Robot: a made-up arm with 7 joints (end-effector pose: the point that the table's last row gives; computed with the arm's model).
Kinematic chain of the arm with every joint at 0, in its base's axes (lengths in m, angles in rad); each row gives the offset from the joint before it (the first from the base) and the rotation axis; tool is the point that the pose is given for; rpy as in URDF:
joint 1: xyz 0 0 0.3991 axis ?
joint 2: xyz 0 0 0 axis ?
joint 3: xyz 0 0 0.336 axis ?
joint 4: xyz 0.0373 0 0 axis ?
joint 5: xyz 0.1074 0 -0.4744 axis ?
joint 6: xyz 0 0 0 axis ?
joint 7: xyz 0.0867 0 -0.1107 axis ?
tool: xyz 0 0 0 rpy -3.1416 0 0
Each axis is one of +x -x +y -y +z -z.
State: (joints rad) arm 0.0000 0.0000 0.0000 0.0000 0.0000 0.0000 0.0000
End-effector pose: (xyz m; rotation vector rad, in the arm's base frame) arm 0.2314 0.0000 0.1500 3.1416 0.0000 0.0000
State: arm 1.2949 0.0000 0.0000 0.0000 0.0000 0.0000 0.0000
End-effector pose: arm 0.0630 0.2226 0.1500 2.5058 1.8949 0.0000
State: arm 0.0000 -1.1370 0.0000 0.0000 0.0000 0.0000 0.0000
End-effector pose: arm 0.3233 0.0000 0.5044 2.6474 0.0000 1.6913
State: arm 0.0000 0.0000 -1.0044 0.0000 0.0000 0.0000 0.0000
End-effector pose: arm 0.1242 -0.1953 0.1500 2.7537 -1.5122 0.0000
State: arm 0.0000 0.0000 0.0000 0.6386 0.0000 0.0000 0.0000
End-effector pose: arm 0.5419 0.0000 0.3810 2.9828 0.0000 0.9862
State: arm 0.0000 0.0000 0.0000 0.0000 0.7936 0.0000 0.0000
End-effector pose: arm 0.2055 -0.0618 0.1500 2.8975 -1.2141 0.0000
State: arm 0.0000 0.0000 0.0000 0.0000 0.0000 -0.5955 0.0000
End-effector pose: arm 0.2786 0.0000 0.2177 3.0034 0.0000 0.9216
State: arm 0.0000 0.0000 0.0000 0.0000 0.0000 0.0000 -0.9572
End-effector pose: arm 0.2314 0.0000 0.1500 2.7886 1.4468 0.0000
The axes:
joint 1: +z
joint 2: +y
joint 3: +z
joint 4: -y
joint 5: -z
joint 6: +y
joint 7: -z

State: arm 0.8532 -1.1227 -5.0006 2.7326 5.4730 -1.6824 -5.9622
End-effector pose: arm -0.4965 -0.5013 0.6681 2.3550 0.3606 -0.1728
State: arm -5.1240 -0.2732 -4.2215 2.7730 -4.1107 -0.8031 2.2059
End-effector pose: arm -0.2825 -0.0987 1.1752 0.6180 -1.0176 -1.9052
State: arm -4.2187 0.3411 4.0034 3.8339 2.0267 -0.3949 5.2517
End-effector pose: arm -0.4762 0.1721 1.0293 0.7481 -0.4154 -2.0222
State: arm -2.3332 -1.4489 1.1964 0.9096 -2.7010 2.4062 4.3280
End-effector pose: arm 0.4905 -0.1771 0.6777 0.7901 1.6810 2.5333
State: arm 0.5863 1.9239 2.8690 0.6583 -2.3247 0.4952 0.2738
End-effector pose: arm 0.0000 0.1366 0.8734 0.0968 -0.6883 -1.3893
